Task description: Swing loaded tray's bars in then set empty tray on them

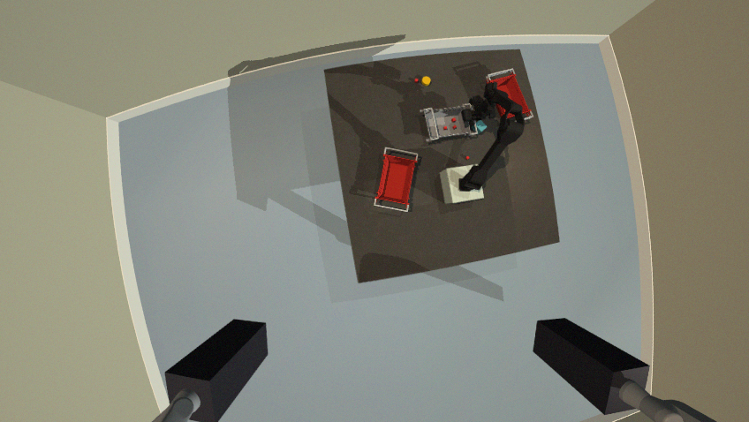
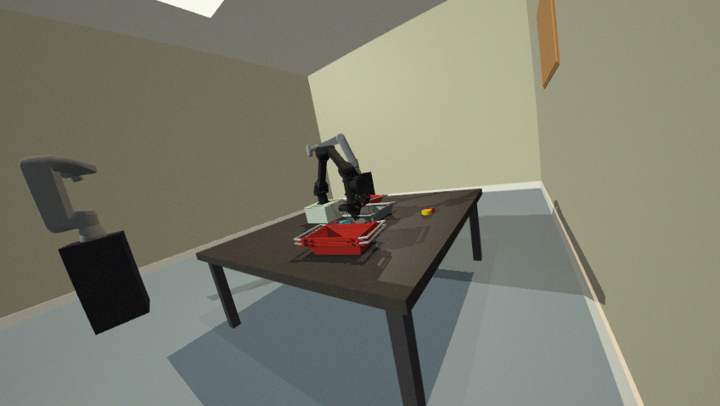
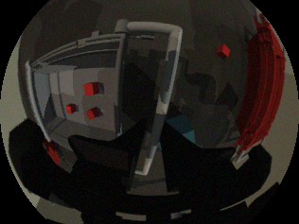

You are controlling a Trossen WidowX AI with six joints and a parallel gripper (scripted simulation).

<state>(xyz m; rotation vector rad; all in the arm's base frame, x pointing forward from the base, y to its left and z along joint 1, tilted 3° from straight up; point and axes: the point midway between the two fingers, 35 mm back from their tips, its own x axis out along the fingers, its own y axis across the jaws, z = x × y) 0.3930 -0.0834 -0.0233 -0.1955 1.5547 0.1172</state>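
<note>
Now: the teal cube 3 cm behind my gripper tip, 5 cm to the right of it and 1 cm below it. The rest, counted from my gripper tip: yellow piece (25 cm ahead, 26 cm to the left, 3 cm below); red tray (37 cm behind, 44 cm to the left, 1 cm above).
</note>
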